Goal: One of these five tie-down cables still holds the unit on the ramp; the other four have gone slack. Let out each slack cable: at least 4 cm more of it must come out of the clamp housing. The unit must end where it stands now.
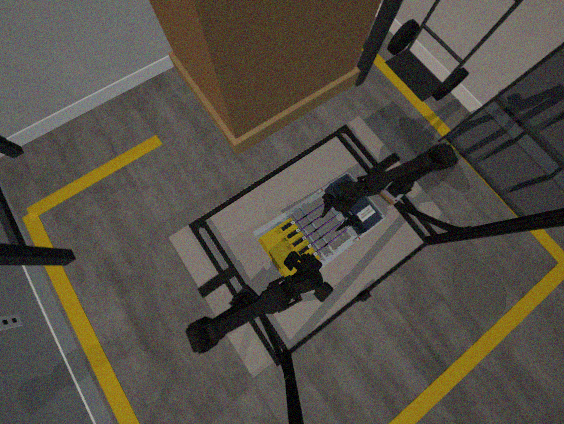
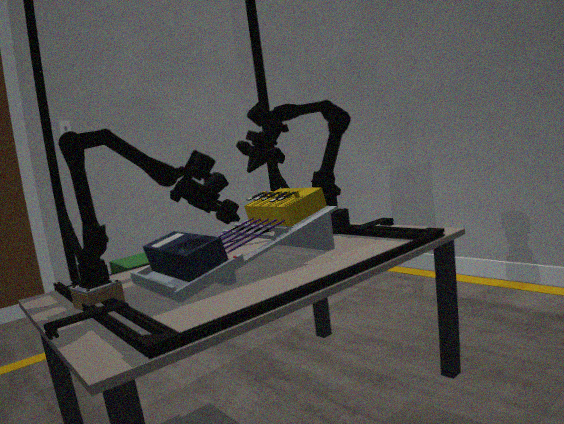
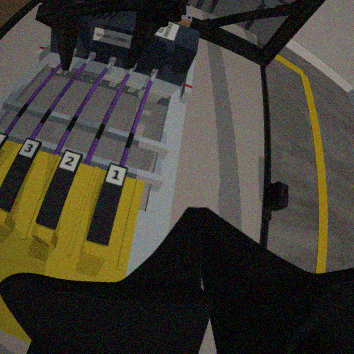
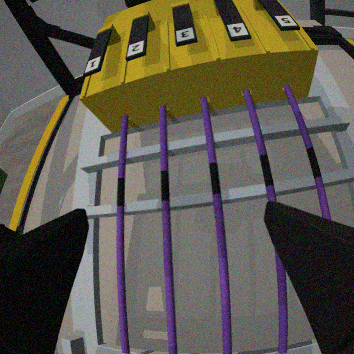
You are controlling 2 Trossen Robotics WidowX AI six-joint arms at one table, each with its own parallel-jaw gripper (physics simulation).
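A yellow clamp housing [image 1: 276, 246] [image 2: 293, 206] [image 3: 67, 253] [image 4: 197, 81] sits at the top of a grey ramp [image 2: 310, 235] [image 3: 151, 225]. It carries black levers numbered 1 to 5; lever 1 [image 3: 105, 211] [image 4: 96, 49] is at the edge. Five purple cables [image 1: 322, 229] [image 2: 251, 231] [image 3: 105, 116] [image 4: 218, 228] run from it down to the dark blue unit [image 1: 370, 223] [image 2: 183, 252] [image 3: 175, 49]. My left gripper [image 1: 293, 258] [image 2: 255, 157] [image 3: 195, 216] is shut and empty, above the housing's edge beside lever 1. My right gripper [image 1: 328, 206] [image 2: 227, 214] [image 3: 95, 67] [image 4: 177, 216] is open wide and empty, straddling the cables above the ramp near the unit.
A black frame [image 2: 322, 286] edges the table [image 1: 268, 198] [image 2: 305, 269]. A black pole [image 2: 257, 63] rises behind the housing. A green block [image 2: 129, 262] lies behind the unit. A large brown crate [image 1: 268, 63] and a hand truck [image 1: 419, 71] stand on the floor beyond.
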